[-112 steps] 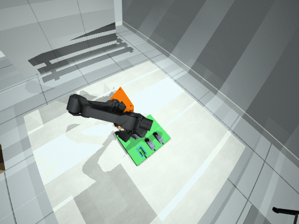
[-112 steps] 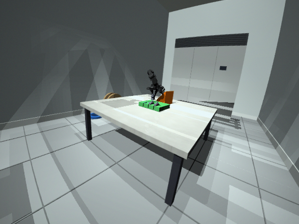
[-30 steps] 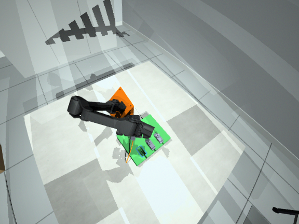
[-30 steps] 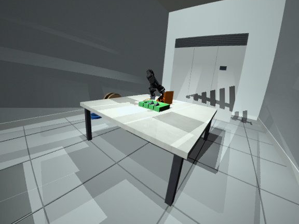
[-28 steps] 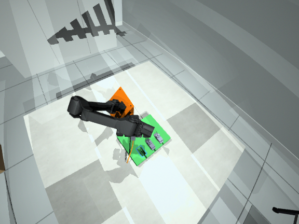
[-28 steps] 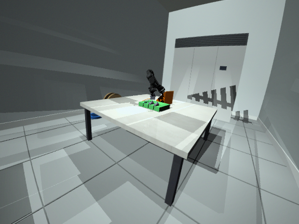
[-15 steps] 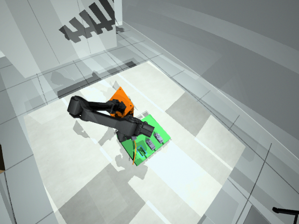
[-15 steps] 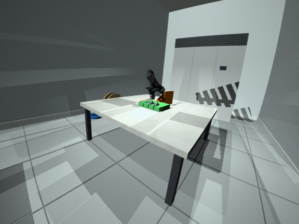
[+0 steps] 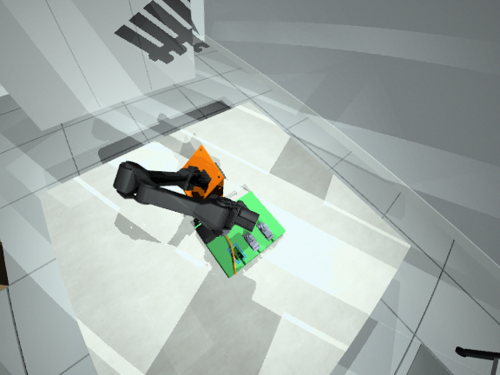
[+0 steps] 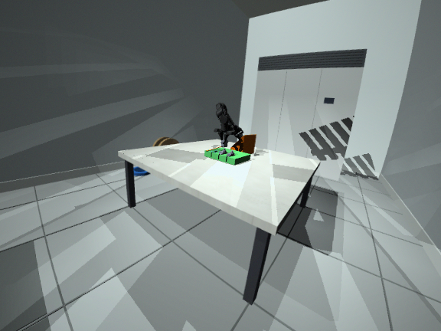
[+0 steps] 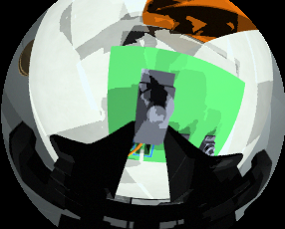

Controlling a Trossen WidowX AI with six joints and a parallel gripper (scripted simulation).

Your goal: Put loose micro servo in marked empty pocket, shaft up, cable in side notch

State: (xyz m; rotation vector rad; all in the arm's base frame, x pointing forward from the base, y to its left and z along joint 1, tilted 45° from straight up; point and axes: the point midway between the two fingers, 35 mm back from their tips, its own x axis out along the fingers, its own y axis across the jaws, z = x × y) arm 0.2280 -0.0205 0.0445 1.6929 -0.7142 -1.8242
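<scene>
Right now the green robot deck is 100 mm below my gripper tip, 70 mm to the left of it and 20 mm behind it.
</scene>
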